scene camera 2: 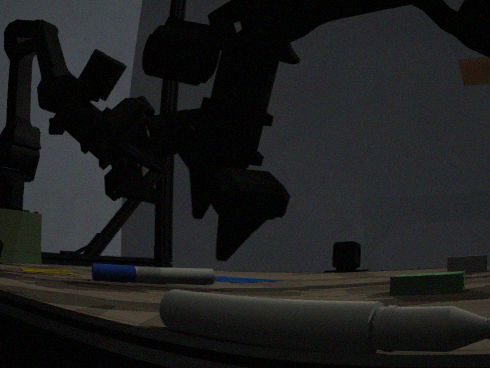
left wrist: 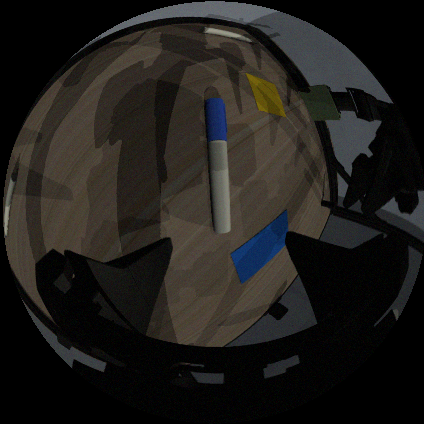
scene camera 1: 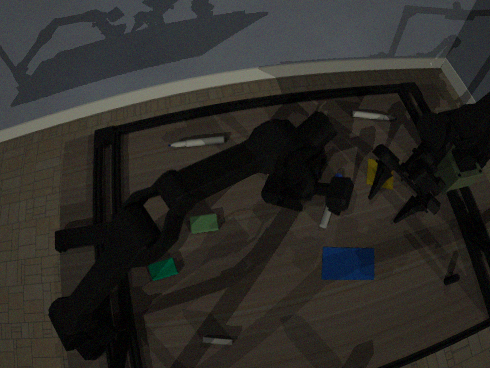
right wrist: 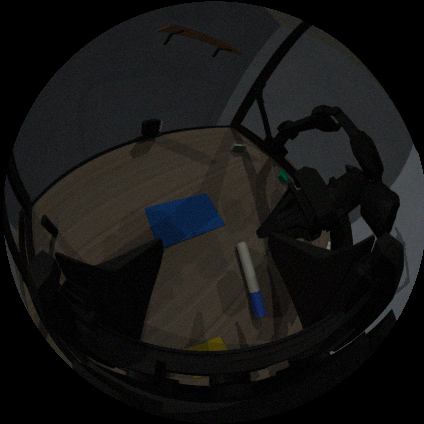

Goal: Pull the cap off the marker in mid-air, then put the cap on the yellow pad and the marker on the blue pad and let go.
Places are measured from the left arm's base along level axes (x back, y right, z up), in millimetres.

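Pixels of known places: left gripper, between the fingertips: (scene camera 2: 208, 237) (left wrist: 229, 241) (scene camera 1: 320, 211) (right wrist: 266, 238); right gripper, between the fingertips: (scene camera 2: 165, 188) (left wrist: 351, 208) (scene camera 1: 381, 210) (right wrist: 215, 242); left arm's base, origin of its link: (scene camera 1: 84, 329) (right wrist: 277, 142); right arm's base, origin of its link: (scene camera 2: 8, 211) (left wrist: 334, 100) (scene camera 1: 464, 160).
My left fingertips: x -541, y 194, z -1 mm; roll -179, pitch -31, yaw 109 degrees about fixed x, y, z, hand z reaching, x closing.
Ahead of a thing's pixels: the offset from my left fingertips to its middle.
The capped marker, with white body {dx -60, dy +0, dz -44 mm} (scene camera 1: 325, 219) (scene camera 2: 175, 275) (left wrist: 220, 195) (right wrist: 247, 267) and blue cap {dx -105, dy -14, dz -43 mm} (scene camera 1: 339, 175) (scene camera 2: 114, 273) (left wrist: 216, 120) (right wrist: 257, 304), lies on the table. The yellow pad {dx -214, dy +61, dz -53 mm} (scene camera 1: 372, 175) (scene camera 2: 47, 271) (left wrist: 265, 95) (right wrist: 212, 344) and blue pad {dx +33, dy +125, dz -53 mm} (scene camera 1: 347, 263) (scene camera 2: 247, 279) (left wrist: 260, 252) (right wrist: 185, 220) lie flat, bare. My left gripper (scene camera 2: 209, 238) (left wrist: 229, 241) is open and empty above the marker; its arm hides the marker's middle in scene camera 1. My right gripper (scene camera 1: 382, 210) (right wrist: 215, 242) is open and empty, raised near the yellow pad.
White pens {dx +31, dy -348, dz -44 mm} (scene camera 1: 197, 142) {dx -365, dy -42, dz -43 mm} (scene camera 1: 372, 116) lie along the table's far side in scene camera 1. Green blocks {dx +170, dy -183, dz -45 mm} (scene camera 1: 204, 223) {dx +312, dy -178, dz -45 mm} (scene camera 1: 163, 269) and a grey block {dx +349, dy +18, dz -42 mm} (scene camera 1: 217, 340) lie at left and bottom. A small black box (scene camera 1: 451, 279) (scene camera 2: 347, 256) stands at the table's edge.
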